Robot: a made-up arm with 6 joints.
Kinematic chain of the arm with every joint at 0, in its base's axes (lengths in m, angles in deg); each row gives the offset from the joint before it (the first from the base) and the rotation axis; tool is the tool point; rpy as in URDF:
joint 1: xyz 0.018 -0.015 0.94 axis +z
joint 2: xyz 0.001 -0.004 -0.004 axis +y
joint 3: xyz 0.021 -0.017 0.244 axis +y
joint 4: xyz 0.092 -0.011 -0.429 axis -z
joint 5: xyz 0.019 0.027 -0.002 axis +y
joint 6: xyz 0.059 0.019 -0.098 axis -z
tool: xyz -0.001 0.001 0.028 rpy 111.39 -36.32 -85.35
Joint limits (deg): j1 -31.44..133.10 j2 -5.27..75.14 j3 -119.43..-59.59 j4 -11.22..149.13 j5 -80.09..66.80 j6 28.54..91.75
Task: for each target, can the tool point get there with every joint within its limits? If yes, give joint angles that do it. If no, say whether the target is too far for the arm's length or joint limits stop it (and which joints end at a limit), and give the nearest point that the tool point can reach.
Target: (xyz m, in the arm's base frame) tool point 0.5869 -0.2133 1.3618
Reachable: yes | joints -15.63 19.04 -113.01 43.49 14.65 37.87
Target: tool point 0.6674 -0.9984 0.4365
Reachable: no: too far | nearest point 0.5336 -0.4665 0.6938 | short by 0.606 m
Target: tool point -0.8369 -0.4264 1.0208
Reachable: no: too far | nearest point -0.3266 0.3041 1.0762 | short by 0.893 m
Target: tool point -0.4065 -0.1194 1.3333
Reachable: no: joint limits stop it (at a limit: joint 1, joint 2, joint 4, joint 5) | nearest point -0.2423 0.2141 1.4267 | short by 0.383 m
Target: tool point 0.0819 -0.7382 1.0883
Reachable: no: joint limits stop it (at a limit: joint 1, joint 6) | nearest point 0.3067 -0.3705 1.0883 | short by 0.431 m
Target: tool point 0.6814 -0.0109 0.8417
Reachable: yes | joints 2.88 43.88 -88.19 39.20 18.67 85.08
